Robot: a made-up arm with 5 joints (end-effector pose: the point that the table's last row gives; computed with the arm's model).
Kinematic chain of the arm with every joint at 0, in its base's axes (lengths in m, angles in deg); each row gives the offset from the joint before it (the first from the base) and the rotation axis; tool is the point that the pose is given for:
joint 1: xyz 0 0 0.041 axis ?
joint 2: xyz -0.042 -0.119 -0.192 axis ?
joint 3: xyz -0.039 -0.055 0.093 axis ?
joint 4: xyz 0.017 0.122 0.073 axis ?
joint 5: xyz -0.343 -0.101 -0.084 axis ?
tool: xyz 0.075 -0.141 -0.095
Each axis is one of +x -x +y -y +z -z.
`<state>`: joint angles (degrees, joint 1 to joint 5).
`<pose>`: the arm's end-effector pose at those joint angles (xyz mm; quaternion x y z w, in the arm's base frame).
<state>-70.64 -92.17 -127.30 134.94 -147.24</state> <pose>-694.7 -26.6 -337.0 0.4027 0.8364 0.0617 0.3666</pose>
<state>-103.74 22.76 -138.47 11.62 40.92</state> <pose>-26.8 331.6 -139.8 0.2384 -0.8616 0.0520 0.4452</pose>
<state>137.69 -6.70 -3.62 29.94 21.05</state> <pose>418.9 -30.6 0.2 -0.2511 0.1913 0.9337 0.1688</pose>
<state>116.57 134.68 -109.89 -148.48 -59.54</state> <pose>273.3 -239.6 169.8 -0.3843 -0.8001 0.3012 0.3485</pose>
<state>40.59 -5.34 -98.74 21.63 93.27</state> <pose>-117.2 -327.8 72.5 0.7406 -0.1973 0.6247 0.1492</pose>
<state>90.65 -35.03 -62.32 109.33 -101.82</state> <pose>715.2 145.9 151.8 -0.8546 0.3215 0.2855 0.2910</pose>
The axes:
joint 1: +z
joint 2: -y
joint 3: -x
joint 4: +y
joint 5: +z

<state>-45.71 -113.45 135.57 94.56 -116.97</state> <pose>-41.4 364.6 131.4 -0.9560 -0.2338 0.1133 0.1364</pose>
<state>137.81 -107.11 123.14 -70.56 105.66</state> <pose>258.9 324.3 -246.3 0.0585 -0.1385 0.0780 0.9856</pose>
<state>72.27 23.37 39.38 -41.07 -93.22</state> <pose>362.8 -350.2 -418.3 0.4559 -0.3936 -0.0938 0.7927</pose>
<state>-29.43 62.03 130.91 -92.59 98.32</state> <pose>-212.0 -282.5 39.6 0.7502 -0.6094 -0.2493 0.0603</pose>
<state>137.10 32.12 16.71 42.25 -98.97</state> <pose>572.7 -361.0 -113.6 -0.0227 -0.1432 0.2389 0.9602</pose>
